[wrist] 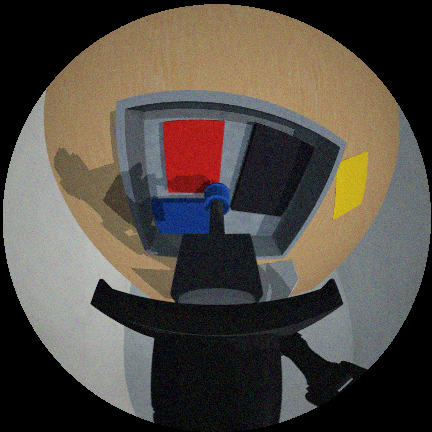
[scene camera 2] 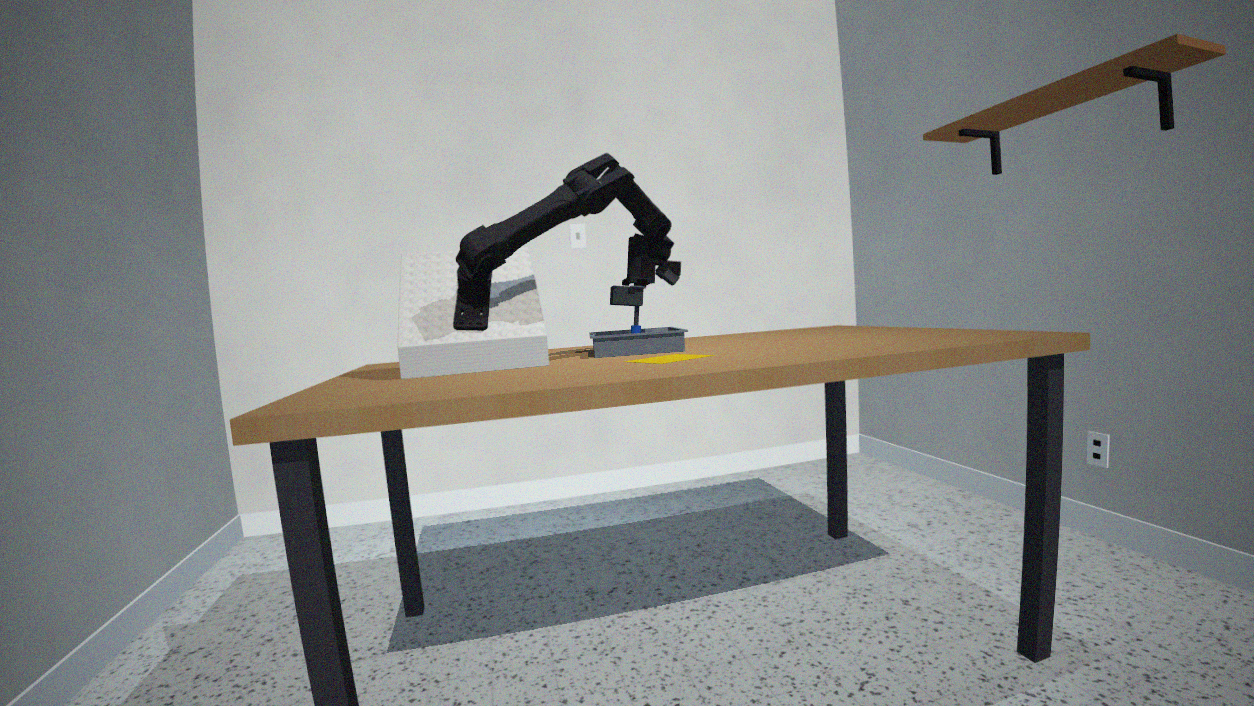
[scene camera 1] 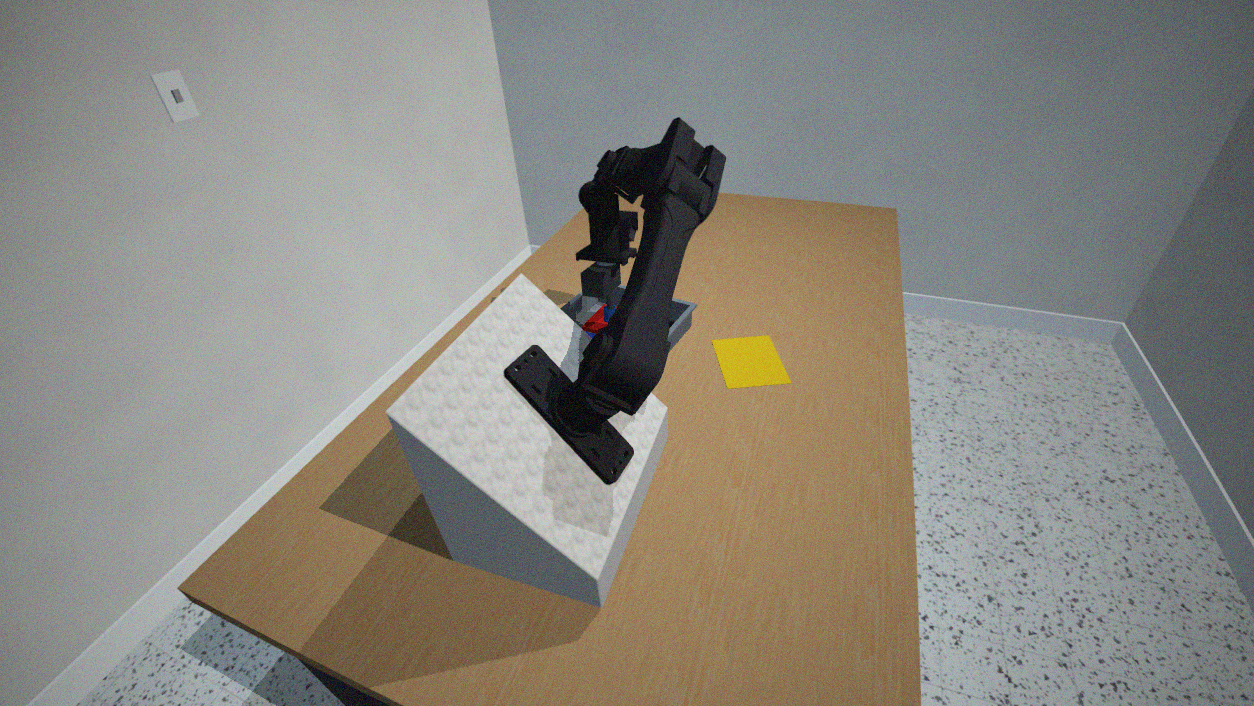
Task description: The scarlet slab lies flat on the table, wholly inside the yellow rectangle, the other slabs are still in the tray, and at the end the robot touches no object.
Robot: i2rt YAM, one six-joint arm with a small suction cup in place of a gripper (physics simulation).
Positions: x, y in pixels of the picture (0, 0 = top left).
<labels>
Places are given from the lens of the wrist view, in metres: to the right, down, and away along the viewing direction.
black slab (wrist: 274, 163): 0.07, -0.07, 0.17
blue slab (wrist: 172, 215): -0.07, 0.00, 0.22
scarlet slab (wrist: 192, 147): -0.03, -0.08, 0.15
yellow rectangle (wrist: 350, 176): 0.26, -0.08, 0.18
The marked spots on the yellow rectangle and the black slab are 0.19 m apart.
</labels>
